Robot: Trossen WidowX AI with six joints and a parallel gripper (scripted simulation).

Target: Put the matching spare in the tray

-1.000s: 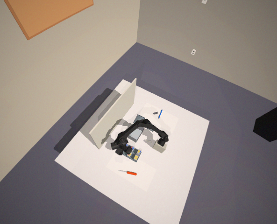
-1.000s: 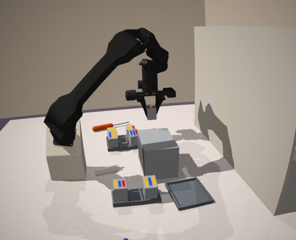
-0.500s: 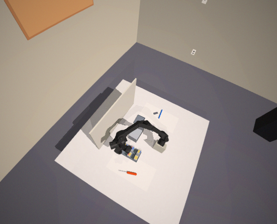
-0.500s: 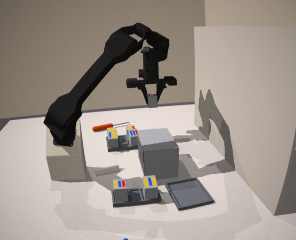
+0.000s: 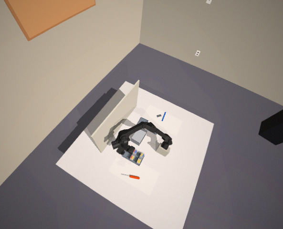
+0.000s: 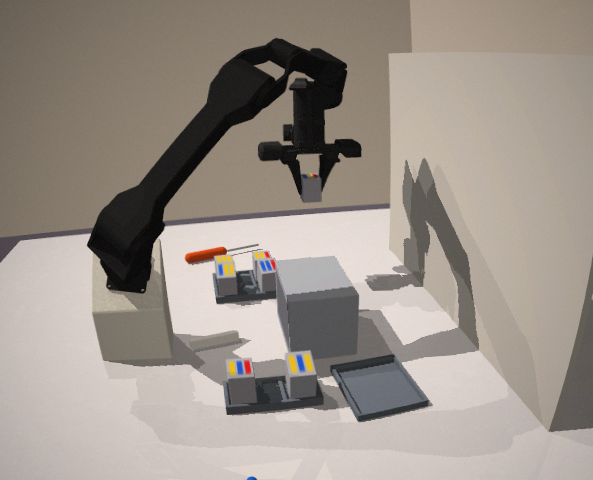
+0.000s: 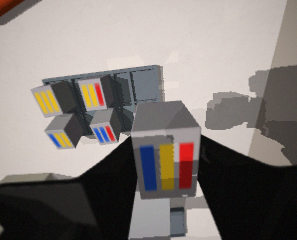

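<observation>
My gripper tip is 400 mm to the left of the dark grey tray, 170 mm above it and 60 mm short of it. Round my gripper tip: grey box: 220 mm to the right, 120 mm below, 10 mm behind; grey spare block: 20 mm above; holder: 160 mm below, 90 mm behind, 30 mm to the right.
</observation>
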